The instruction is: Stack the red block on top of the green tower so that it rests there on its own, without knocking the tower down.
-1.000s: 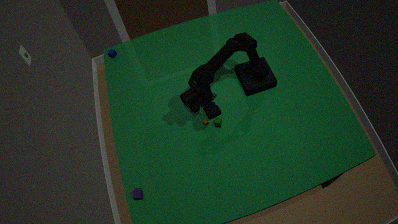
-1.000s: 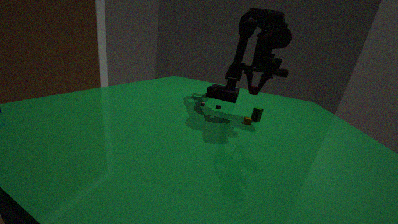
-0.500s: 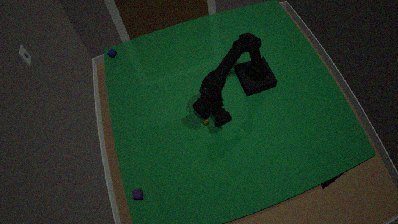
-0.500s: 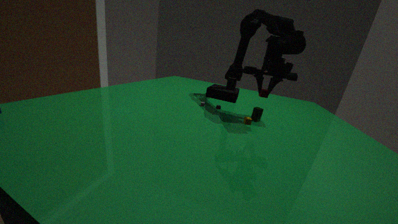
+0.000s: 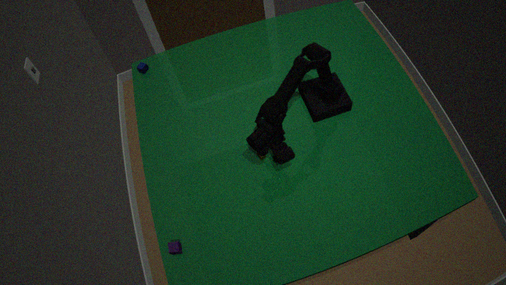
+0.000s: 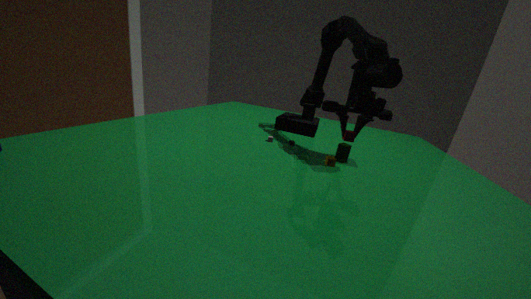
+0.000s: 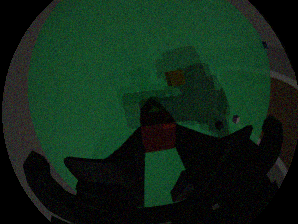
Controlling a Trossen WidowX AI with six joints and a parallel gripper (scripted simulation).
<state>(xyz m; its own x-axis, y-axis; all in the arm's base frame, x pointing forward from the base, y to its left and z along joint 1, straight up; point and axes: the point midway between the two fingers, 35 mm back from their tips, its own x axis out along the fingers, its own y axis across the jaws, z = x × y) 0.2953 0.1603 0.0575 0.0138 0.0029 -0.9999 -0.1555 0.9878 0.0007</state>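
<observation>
The yellow block lies 50 mm ahead of my gripper tip, 40 mm to the right of it and 70 mm below it. Also, from my gripper tip: red block 10 mm above; then white block 20 mm behind, 250 mm to the right, 70 mm below; then dark block 40 mm behind, 170 mm to the right, 70 mm below.
</observation>
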